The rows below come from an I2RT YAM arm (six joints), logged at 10 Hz.
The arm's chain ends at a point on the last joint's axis. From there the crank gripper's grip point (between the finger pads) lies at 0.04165 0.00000 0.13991 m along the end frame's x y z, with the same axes.
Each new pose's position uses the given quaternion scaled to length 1; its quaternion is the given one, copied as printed.
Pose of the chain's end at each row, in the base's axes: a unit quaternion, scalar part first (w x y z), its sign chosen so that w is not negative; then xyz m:
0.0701 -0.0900 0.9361 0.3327 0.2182 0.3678 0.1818
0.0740 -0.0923 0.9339 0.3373 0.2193 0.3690 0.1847
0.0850 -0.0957 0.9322 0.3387 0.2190 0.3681 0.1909
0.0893 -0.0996 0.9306 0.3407 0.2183 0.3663 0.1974
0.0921 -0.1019 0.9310 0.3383 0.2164 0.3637 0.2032
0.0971 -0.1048 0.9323 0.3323 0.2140 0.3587 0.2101
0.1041 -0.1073 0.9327 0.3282 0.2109 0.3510 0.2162
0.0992 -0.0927 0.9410 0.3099 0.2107 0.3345 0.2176
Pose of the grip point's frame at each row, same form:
0.0701 -0.0900 0.9361 0.3327 0.1876 0.4516 0.0663
0.0740 -0.0923 0.9339 0.3373 0.1894 0.4540 0.0698
0.0850 -0.0957 0.9322 0.3387 0.1918 0.4537 0.0758
0.0893 -0.0996 0.9306 0.3407 0.1919 0.4523 0.0825
0.0921 -0.1019 0.9310 0.3383 0.1907 0.4491 0.0877
0.0971 -0.1048 0.9323 0.3323 0.1896 0.4428 0.0933
0.1041 -0.1073 0.9327 0.3282 0.1884 0.4343 0.0984
0.0992 -0.0927 0.9410 0.3099 0.1887 0.4140 0.0971

